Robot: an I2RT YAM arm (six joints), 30 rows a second.
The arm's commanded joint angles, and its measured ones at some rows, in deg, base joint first. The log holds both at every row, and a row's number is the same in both.
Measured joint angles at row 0:
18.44, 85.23, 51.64, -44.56, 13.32, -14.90
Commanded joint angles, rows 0 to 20:
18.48, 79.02, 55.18, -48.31, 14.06, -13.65
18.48, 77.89, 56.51, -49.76, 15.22, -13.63
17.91, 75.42, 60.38, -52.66, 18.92, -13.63
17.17, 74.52, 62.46, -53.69, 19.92, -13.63
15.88, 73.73, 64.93, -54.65, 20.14, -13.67
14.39, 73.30, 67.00, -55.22, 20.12, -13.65
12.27, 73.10, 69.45, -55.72, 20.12, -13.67
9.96, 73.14, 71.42, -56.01, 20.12, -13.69
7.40, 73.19, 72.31, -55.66, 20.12, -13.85
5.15, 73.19, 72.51, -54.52, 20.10, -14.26
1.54, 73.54, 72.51, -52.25, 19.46, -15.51
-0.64, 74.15, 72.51, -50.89, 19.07, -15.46
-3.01, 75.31, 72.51, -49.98, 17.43, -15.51
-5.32, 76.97, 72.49, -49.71, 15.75, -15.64
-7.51, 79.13, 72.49, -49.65, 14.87, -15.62
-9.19, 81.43, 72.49, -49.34, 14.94, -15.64
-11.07, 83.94, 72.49, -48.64, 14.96, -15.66
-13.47, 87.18, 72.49, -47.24, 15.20, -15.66
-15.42, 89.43, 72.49, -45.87, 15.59, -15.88
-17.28, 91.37, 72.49, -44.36, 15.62, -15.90
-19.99, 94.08, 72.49, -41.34, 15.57, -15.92
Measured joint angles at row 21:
-14.83, 89.45, 71.68, -45.01, 15.31, -15.35
